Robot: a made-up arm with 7 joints. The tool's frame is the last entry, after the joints. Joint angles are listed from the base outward.
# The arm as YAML. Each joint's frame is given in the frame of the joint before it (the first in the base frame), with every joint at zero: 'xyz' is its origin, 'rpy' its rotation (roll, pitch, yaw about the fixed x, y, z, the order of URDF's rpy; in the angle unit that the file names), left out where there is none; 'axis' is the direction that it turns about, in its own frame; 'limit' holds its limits. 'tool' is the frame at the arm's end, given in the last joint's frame.
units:
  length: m
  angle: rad
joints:
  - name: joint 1
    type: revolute
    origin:
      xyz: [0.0, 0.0, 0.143]
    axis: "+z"
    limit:
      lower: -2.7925
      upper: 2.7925
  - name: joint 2
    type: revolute
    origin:
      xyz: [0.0, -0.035, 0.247]
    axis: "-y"
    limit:
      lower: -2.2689
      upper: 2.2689
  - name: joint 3
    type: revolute
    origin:
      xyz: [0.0, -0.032, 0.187]
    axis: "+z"
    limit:
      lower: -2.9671
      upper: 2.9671
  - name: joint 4
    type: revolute
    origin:
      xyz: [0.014, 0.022, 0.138]
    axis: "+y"
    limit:
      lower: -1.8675
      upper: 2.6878
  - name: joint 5
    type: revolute
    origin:
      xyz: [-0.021, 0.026, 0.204]
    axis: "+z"
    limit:
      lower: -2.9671
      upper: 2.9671
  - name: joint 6
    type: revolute
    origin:
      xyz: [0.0, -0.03, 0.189]
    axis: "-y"
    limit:
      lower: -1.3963
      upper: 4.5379
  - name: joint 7
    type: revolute
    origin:
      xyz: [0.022, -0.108, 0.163]
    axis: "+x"
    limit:
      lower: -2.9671
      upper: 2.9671
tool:
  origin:
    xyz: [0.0, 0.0, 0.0]
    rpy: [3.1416, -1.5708, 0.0]
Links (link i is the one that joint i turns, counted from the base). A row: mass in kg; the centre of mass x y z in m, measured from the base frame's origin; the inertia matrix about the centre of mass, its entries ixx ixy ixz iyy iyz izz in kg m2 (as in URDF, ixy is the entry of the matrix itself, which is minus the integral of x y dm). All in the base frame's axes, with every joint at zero. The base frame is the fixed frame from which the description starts. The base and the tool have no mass.
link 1: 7.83; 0.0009 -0.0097 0.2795; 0.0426 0 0 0.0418 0.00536 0.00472
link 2: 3.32; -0.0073 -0.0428 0.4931; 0.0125 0 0 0.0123 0.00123 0.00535
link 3: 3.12; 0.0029 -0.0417 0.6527; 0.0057 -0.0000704 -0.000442 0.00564 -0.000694 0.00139
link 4: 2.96; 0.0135 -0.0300 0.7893; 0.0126 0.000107 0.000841 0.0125 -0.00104 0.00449
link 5: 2.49; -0.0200 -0.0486 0.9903; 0.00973 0 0 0.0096 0.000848 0.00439
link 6: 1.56; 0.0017 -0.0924 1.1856; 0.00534 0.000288 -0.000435 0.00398 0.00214 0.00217
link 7: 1.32; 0.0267 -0.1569 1.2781; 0.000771 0 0 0.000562 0 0.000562
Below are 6 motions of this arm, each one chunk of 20 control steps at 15 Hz.
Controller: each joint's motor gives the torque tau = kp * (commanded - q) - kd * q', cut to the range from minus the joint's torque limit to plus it. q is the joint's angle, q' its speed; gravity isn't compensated. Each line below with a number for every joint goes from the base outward.
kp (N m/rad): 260 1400 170 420 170 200 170
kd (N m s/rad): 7.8 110 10 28 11 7.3 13
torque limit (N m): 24 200 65 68 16 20 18
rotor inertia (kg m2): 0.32 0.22 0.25 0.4 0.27 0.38 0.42
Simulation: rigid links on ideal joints. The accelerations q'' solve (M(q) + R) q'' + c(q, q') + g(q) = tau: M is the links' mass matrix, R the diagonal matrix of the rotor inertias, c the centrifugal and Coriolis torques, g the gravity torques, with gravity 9.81 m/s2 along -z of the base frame. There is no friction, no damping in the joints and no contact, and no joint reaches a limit. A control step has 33 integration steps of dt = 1/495 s. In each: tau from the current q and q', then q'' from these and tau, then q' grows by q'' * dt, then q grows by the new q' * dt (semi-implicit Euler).
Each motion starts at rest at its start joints. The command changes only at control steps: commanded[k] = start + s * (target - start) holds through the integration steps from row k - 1 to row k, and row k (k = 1, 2, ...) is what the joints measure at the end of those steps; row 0 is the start. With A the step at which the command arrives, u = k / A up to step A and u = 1 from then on. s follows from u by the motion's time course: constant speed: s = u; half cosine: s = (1 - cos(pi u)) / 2; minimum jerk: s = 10 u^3 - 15 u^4 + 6 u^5; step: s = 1 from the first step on.
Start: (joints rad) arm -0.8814 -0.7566 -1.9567 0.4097 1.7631 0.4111 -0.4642
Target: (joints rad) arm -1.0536 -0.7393 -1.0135 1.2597 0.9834 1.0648 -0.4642
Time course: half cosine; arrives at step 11
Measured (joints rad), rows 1 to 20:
1: -0.8820 -0.7673 -1.9317 0.4227 1.7559 0.4210 -0.4643
2: -0.8791 -0.7769 -1.8606 0.4581 1.7308 0.4486 -0.4644
3: -0.8761 -0.7816 -1.7665 0.5212 1.6762 0.5040 -0.4645
4: -0.8844 -0.7816 -1.6566 0.6108 1.5938 0.5848 -0.4645
5: -0.9133 -0.7792 -1.5324 0.7232 1.4936 0.6786 -0.4644
6: -0.9632 -0.7764 -1.3981 0.8515 1.3871 0.7736 -0.4643
7: -1.0239 -0.7744 -1.2648 0.9850 1.2842 0.8624 -0.4641
8: -1.0785 -0.7733 -1.1467 1.1096 1.1922 0.9400 -0.4640
9: -1.1120 -0.7724 -1.0541 1.2112 1.1162 1.0016 -0.4638
10: -1.1176 -0.7717 -0.9900 1.2795 1.0607 1.0420 -0.4638
11: -1.0983 -0.7712 -0.9531 1.3104 1.0301 1.0568 -0.4639
12: -1.0652 -0.7707 -0.9359 1.3128 1.0179 1.0535 -0.4640
13: -1.0333 -0.7697 -0.9260 1.3045 1.0115 1.0492 -0.4642
14: -1.0137 -0.7691 -0.9176 1.2971 1.0074 1.0499 -0.4643
15: -1.0099 -0.7691 -0.9124 1.2944 1.0060 1.0514 -0.4644
16: -1.0199 -0.7692 -0.9133 1.2955 1.0068 1.0513 -0.4644
17: -1.0377 -0.7691 -0.9209 1.2985 1.0083 1.0508 -0.4643
18: -1.0566 -0.7686 -0.9330 1.3016 1.0095 1.0513 -0.4642
19: -1.0713 -0.7677 -0.9455 1.3038 1.0100 1.0525 -0.4642
20: -1.0785 -0.7669 -0.9544 1.3049 1.0100 1.0536 -0.4641

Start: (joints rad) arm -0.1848 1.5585 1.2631 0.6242 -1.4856 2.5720 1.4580
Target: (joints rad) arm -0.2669 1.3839 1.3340 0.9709 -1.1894 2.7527 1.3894
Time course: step
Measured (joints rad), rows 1 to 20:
1: -0.1648 1.4965 1.3799 0.7763 -1.4251 2.6482 1.4260
2: -0.1837 1.4472 1.4068 0.9086 -1.2643 2.7677 1.3977
3: -0.2472 1.4236 1.3868 0.9530 -1.1987 2.7860 1.3888
4: -0.3139 1.4171 1.3807 0.9715 -1.1978 2.7498 1.3881
5: -0.3561 1.4183 1.3920 0.9825 -1.2104 2.7296 1.3888
6: -0.3644 1.4205 1.4039 0.9870 -1.2176 2.7331 1.3892
7: -0.3389 1.4214 1.4083 0.9865 -1.2187 2.7400 1.3893
8: -0.2936 1.4212 1.4090 0.9798 -1.2165 2.7420 1.3892
9: -0.2472 1.4210 1.4103 0.9702 -1.2140 2.7421 1.3891
10: -0.2153 1.4211 1.4128 0.9620 -1.2124 2.7429 1.3890
11: -0.2057 1.4213 1.4146 0.9576 -1.2118 2.7437 1.3890
12: -0.2180 1.4215 1.4146 0.9578 -1.2120 2.7436 1.3889
13: -0.2444 1.4214 1.4128 0.9616 -1.2127 2.7425 1.3890
14: -0.2738 1.4213 1.4101 0.9674 -1.2137 2.7414 1.3890
15: -0.2961 1.4211 1.4077 0.9729 -1.2145 2.7407 1.3891
16: -0.3050 1.4208 1.4064 0.9764 -1.2150 2.7406 1.3891
17: -0.2998 1.4207 1.4063 0.9770 -1.2150 2.7408 1.3892
18: -0.2846 1.4208 1.4074 0.9749 -1.2146 2.7413 1.3891
19: -0.2661 1.4209 1.4091 0.9714 -1.2141 2.7418 1.3891
20: -0.2509 1.4210 1.4107 0.9678 -1.2136 2.7423 1.3891

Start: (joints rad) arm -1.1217 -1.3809 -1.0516 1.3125 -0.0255 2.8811 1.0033
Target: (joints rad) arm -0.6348 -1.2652 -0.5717 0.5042 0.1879 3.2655 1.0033
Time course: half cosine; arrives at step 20
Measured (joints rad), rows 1 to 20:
1: -1.1244 -1.3948 -1.0258 1.3146 -0.0256 2.8831 1.0033
2: -1.1270 -1.4060 -0.9742 1.3143 -0.0232 2.8900 1.0033
3: -1.1195 -1.4101 -0.9413 1.3015 -0.0163 2.9028 1.0034
4: -1.1000 -1.4079 -0.9283 1.2744 -0.0071 2.9195 1.0034
5: -1.0718 -1.4021 -0.9184 1.2360 0.0034 2.9389 1.0034
6: -1.0380 -1.3952 -0.8999 1.1899 0.0154 2.9616 1.0034
7: -1.0002 -1.3881 -0.8719 1.1386 0.0294 2.9879 1.0034
8: -0.9597 -1.3808 -0.8383 1.0831 0.0453 3.0170 1.0034
9: -0.9176 -1.3730 -0.8033 1.0242 0.0626 3.0478 1.0034
10: -0.8752 -1.3647 -0.7686 0.9629 0.0806 3.0793 1.0034
11: -0.8338 -1.3561 -0.7347 0.9009 0.0989 3.1107 1.0033
12: -0.7941 -1.3475 -0.7017 0.8397 0.1169 3.1415 1.0033
13: -0.7567 -1.3391 -0.6701 0.7808 0.1343 3.1708 1.0033
14: -0.7220 -1.3312 -0.6406 0.7257 0.1506 3.1979 1.0033
15: -0.6907 -1.3239 -0.6140 0.6756 0.1653 3.2219 1.0033
16: -0.6635 -1.3174 -0.5908 0.6317 0.1780 3.2424 1.0033
17: -0.6413 -1.3120 -0.5717 0.5951 0.1885 3.2589 1.0033
18: -0.6249 -1.3076 -0.5573 0.5668 0.1965 3.2710 1.0032
19: -0.6149 -1.3046 -0.5479 0.5475 0.2020 3.2785 1.0032
20: -0.6118 -1.3029 -0.5437 0.5377 0.2047 3.2812 1.0032

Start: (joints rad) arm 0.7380 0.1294 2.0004 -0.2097 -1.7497 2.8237 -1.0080
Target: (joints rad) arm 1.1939 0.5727 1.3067 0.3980 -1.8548 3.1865 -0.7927
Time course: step
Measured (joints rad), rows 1 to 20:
1: 1.1293 0.3199 1.7026 0.0272 -1.7744 2.9917 -0.9250
2: 1.3530 0.5052 1.3698 0.3012 -1.8519 3.2178 -0.8280
3: 1.3014 0.5700 1.3262 0.3587 -1.8761 3.2272 -0.7926
4: 1.1891 0.5938 1.3333 0.3796 -1.8734 3.1727 -0.7881
5: 1.1155 0.6016 1.3219 0.4039 -1.8782 3.1534 -0.7905
6: 1.1027 0.6007 1.3099 0.4178 -1.8802 3.1645 -0.7922
7: 1.1417 0.5984 1.3091 0.4172 -1.8764 3.1762 -0.7927
8: 1.1965 0.5978 1.3187 0.4051 -1.8700 3.1804 -0.7926
9: 1.2334 0.5981 1.3293 0.3919 -1.8646 3.1817 -0.7924
10: 1.2387 0.5982 1.3335 0.3854 -1.8621 3.1825 -0.7923
11: 1.2189 0.5982 1.3311 0.3871 -1.8628 3.1815 -0.7923
12: 1.1918 0.5983 1.3256 0.3935 -1.8655 3.1788 -0.7923
13: 1.1737 0.5982 1.3208 0.3999 -1.8684 3.1764 -0.7924
14: 1.1715 0.5980 1.3187 0.4031 -1.8697 3.1759 -0.7925
15: 1.1817 0.5979 1.3198 0.4023 -1.8693 3.1770 -0.7925
16: 1.1953 0.5978 1.3226 0.3990 -1.8678 3.1786 -0.7924
17: 1.2041 0.5979 1.3251 0.3958 -1.8664 3.1796 -0.7924
18: 1.2050 0.5979 1.3260 0.3943 -1.8657 3.1798 -0.7924
19: 1.1998 0.5980 1.3253 0.3948 -1.8660 3.1793 -0.7924
20: 1.1930 0.5980 1.3239 0.3964 -1.8667 3.1785 -0.7924

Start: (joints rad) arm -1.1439 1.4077 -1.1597 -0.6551 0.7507 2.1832 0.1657
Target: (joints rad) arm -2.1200 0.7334 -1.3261 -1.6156 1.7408 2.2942 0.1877
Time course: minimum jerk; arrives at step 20
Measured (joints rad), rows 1 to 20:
1: -1.1439 1.4233 -1.1413 -0.6618 0.7477 2.1790 0.1657
2: -1.1459 1.4353 -1.1052 -0.6762 0.7450 2.1729 0.1659
3: -1.1521 1.4341 -1.0884 -0.6924 0.7554 2.1737 0.1662
4: -1.1675 1.4199 -1.0899 -0.7145 0.7814 2.1794 0.1668
5: -1.1989 1.3945 -1.0977 -0.7476 0.8220 2.1861 0.1676
6: -1.2513 1.3598 -1.1059 -0.7948 0.8757 2.1929 0.1687
7: -1.3263 1.3166 -1.1146 -0.8564 0.9408 2.2001 0.1701
8: -1.4216 1.2659 -1.1261 -0.9306 1.0156 2.2079 0.1717
9: -1.5312 1.2090 -1.1416 -1.0147 1.0979 2.2161 0.1735
10: -1.6464 1.1478 -1.1607 -1.1053 1.1853 2.2248 0.1755
11: -1.7579 1.0846 -1.1821 -1.1985 1.2746 2.2341 0.1774
12: -1.8573 1.0216 -1.2039 -1.2901 1.3628 2.2440 0.1794
13: -1.9396 0.9615 -1.2242 -1.3759 1.4464 2.2542 0.1812
14: -2.0038 0.9067 -1.2411 -1.4523 1.5222 2.2640 0.1829
15: -2.0525 0.8593 -1.2537 -1.5170 1.5871 2.2726 0.1843
16: -2.0890 0.8209 -1.2623 -1.5686 1.6388 2.2790 0.1855
17: -2.1155 0.7921 -1.2679 -1.6067 1.6764 2.2832 0.1863
18: -2.1316 0.7728 -1.2715 -1.6317 1.7004 2.2852 0.1869
19: -2.1367 0.7617 -1.2728 -1.6449 1.7125 2.2859 0.1872
20: -2.1324 0.7568 -1.2709 -1.6492 1.7162 2.2859 0.1873

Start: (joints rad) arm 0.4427 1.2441 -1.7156 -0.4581 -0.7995 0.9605 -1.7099
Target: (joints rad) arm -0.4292 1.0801 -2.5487 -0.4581 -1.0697 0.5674 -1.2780
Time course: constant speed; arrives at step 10
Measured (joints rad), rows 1 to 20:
1: 0.4215 1.2547 -1.7328 -0.4517 -0.8021 0.9313 -1.6904
2: 0.3664 1.2571 -1.7694 -0.4410 -0.8106 0.8741 -1.6531
3: 0.2756 1.2485 -1.8430 -0.4333 -0.8319 0.8225 -1.6098
4: 0.1515 1.2327 -1.9403 -0.4320 -0.8629 0.7861 -1.5657
5: 0.0086 1.2137 -2.0374 -0.4394 -0.8963 0.7546 -1.5221
6: -0.1309 1.1944 -2.1214 -0.4519 -0.9266 0.7197 -1.4787
7: -0.2501 1.1757 -2.1975 -0.4623 -0.9534 0.6808 -1.4355
8: -0.3429 1.1577 -2.2770 -0.4664 -0.9798 0.6405 -1.3923
9: -0.4100 1.1400 -2.3655 -0.4646 -1.0078 0.6006 -1.3492
10: -0.4611 1.1226 -2.4644 -0.4578 -1.0379 0.5618 -1.3060
11: -0.4770 1.1121 -2.5187 -0.4577 -1.0566 0.5540 -1.2825
12: -0.4577 1.1088 -2.5266 -0.4562 -1.0600 0.5643 -1.2770
13: -0.4287 1.1095 -2.5264 -0.4492 -1.0587 0.5664 -1.2773
14: -0.4078 1.1115 -2.5309 -0.4405 -1.0583 0.5623 -1.2782
15: -0.4006 1.1130 -2.5366 -0.4346 -1.0590 0.5604 -1.2785
16: -0.4057 1.1134 -2.5385 -0.4333 -1.0595 0.5614 -1.2786
17: -0.4182 1.1131 -2.5354 -0.4354 -1.0591 0.5622 -1.2786
18: -0.4319 1.1127 -2.5292 -0.4388 -1.0578 0.5618 -1.2785
19: -0.4416 1.1124 -2.5228 -0.4417 -1.0563 0.5609 -1.2785
20: -0.4446 1.1122 -2.5188 -0.4434 -1.0553 0.5604 -1.2785

